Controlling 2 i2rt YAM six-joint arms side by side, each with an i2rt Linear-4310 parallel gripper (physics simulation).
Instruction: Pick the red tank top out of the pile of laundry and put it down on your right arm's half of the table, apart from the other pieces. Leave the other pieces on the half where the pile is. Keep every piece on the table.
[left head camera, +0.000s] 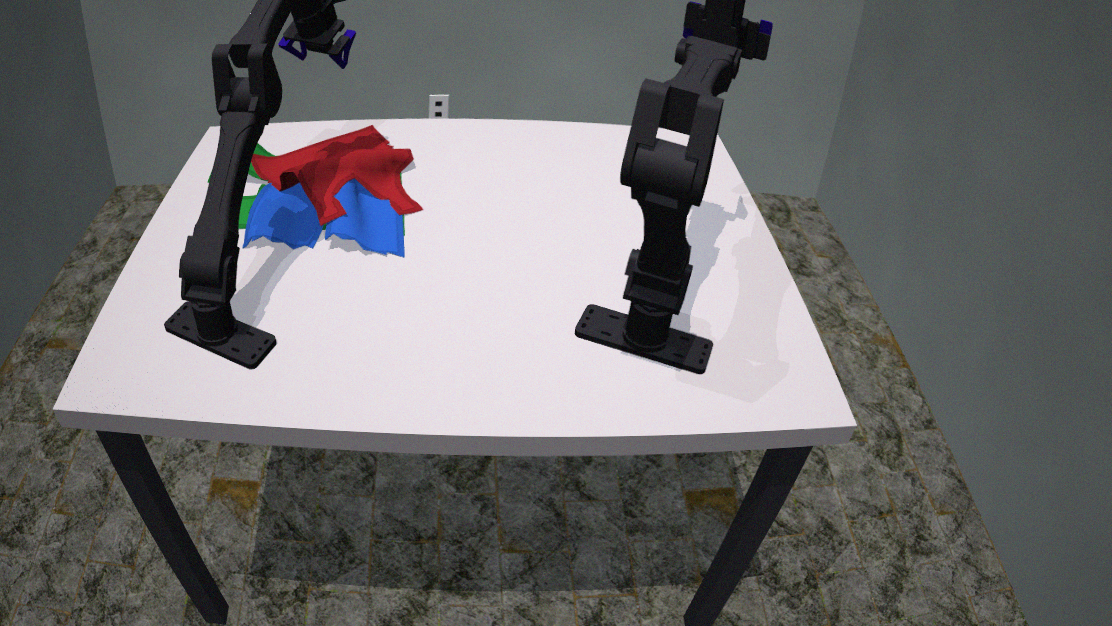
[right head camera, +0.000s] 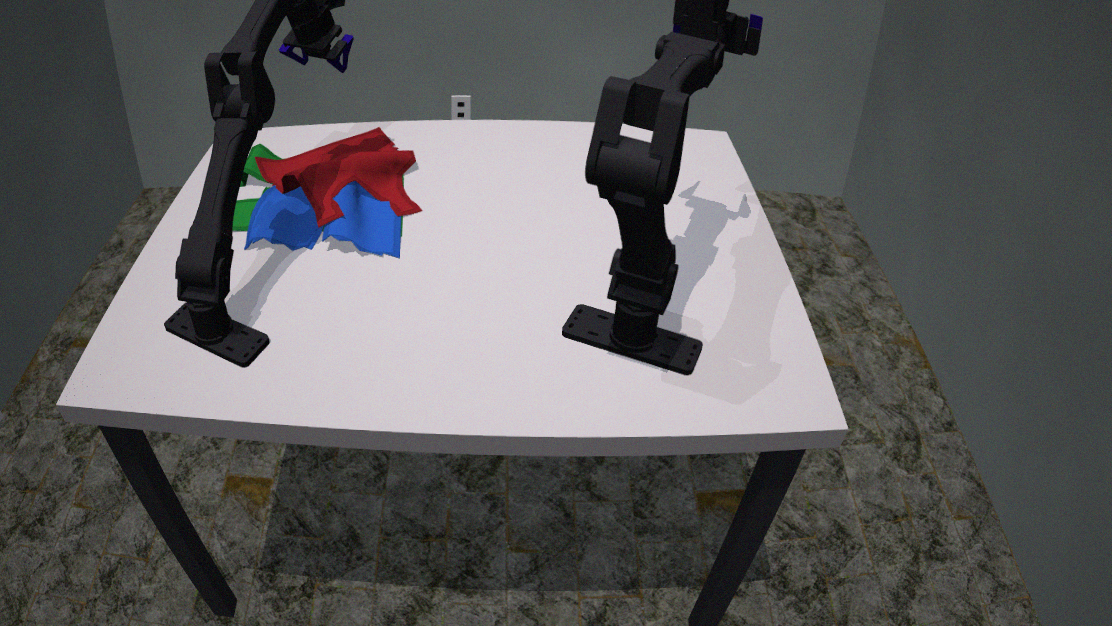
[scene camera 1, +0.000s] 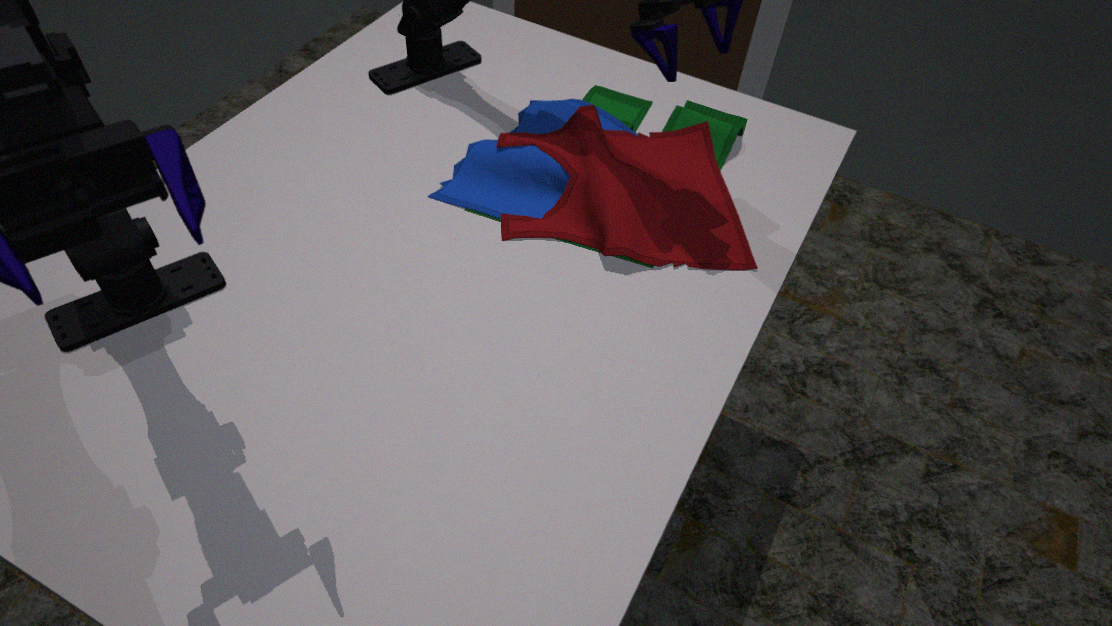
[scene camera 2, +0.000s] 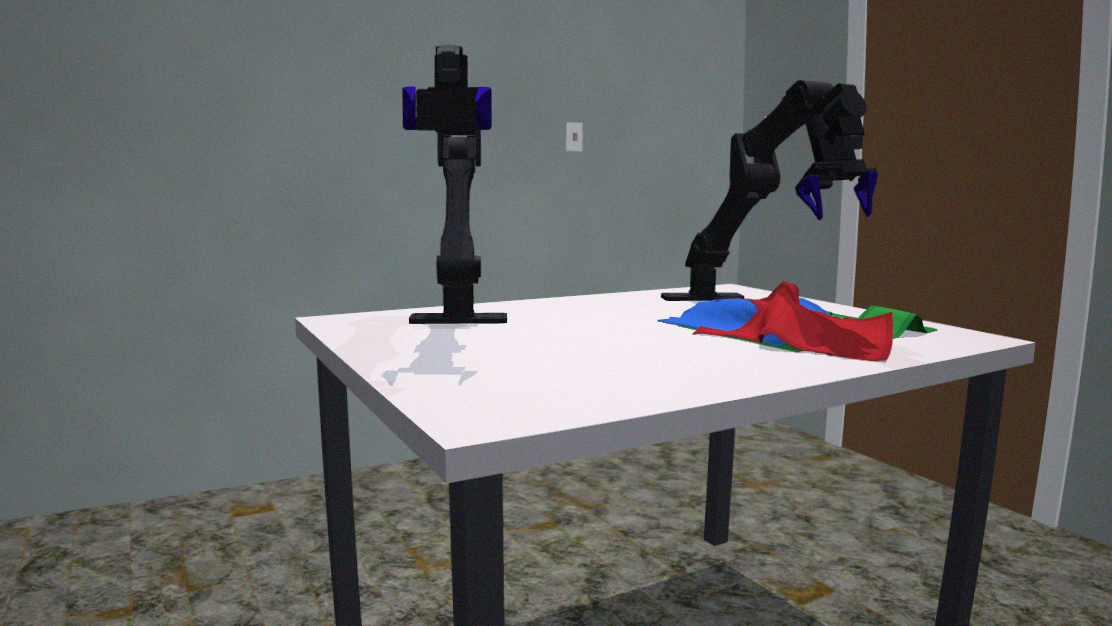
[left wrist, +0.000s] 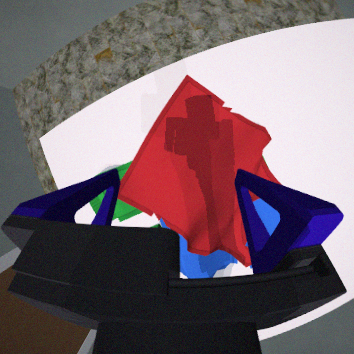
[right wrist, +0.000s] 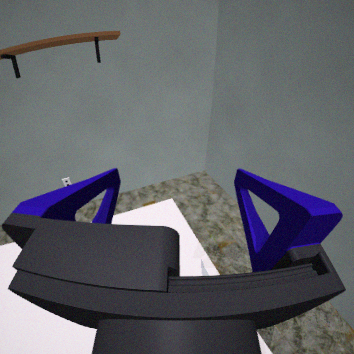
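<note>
The red tank top (left head camera: 381, 163) (right head camera: 381, 167) (scene camera 1: 622, 186) (scene camera 2: 832, 332) (left wrist: 150, 175) lies spread and wrinkled on top of the pile, with a raised fold. Under it lie a blue piece (left head camera: 369, 225) (right head camera: 369, 225) (scene camera 1: 505, 180) (scene camera 2: 712, 314) and green cloth (left head camera: 246, 212) (right head camera: 247, 215) (scene camera 1: 618, 107) (scene camera 2: 891, 318) (left wrist: 131, 207), mostly covered. My left gripper (left head camera: 324, 62) (scene camera 1: 698, 66) (scene camera 2: 844, 216) (left wrist: 176, 174) is open and empty, pointing down high above the pile. My right gripper (scene camera 2: 446, 108) (right wrist: 176, 174) is open and empty, raised high above the other half, away from the cloth.
The white table (left head camera: 498, 326) (right head camera: 482, 326) (scene camera 1: 466, 427) (scene camera 2: 560, 373) carries both arm bases (left head camera: 220, 334) (left head camera: 644, 338). The pile lies on the left arm's half, near the table's far edge in the head views. A wooden wall rail (right wrist: 60, 41) shows in the right wrist view.
</note>
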